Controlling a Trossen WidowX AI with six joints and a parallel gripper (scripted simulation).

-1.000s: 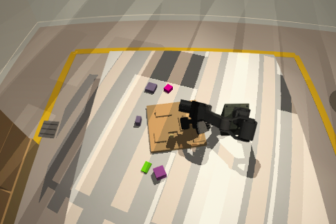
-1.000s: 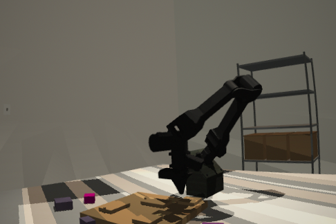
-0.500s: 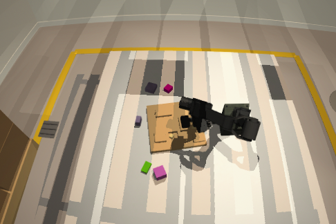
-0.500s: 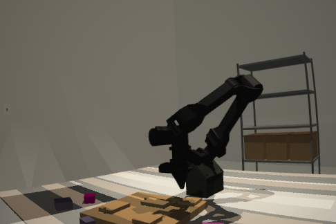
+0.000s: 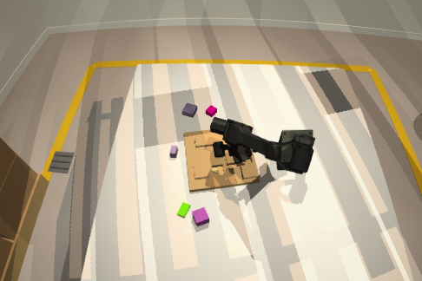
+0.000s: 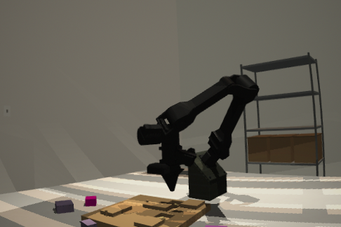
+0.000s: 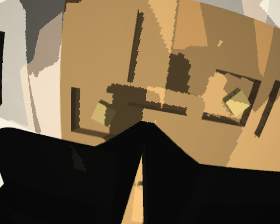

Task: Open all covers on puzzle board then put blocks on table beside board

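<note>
Now: gripper tip 6 cm above the tan puzzle board, 5 cm short of it and 3 cm to the left of it. Round my gripper tip: green block: 22 cm to the left, 19 cm ahead, 7 cm below; then magenta block: 30 cm to the right, 14 cm ahead, 7 cm below.
</note>
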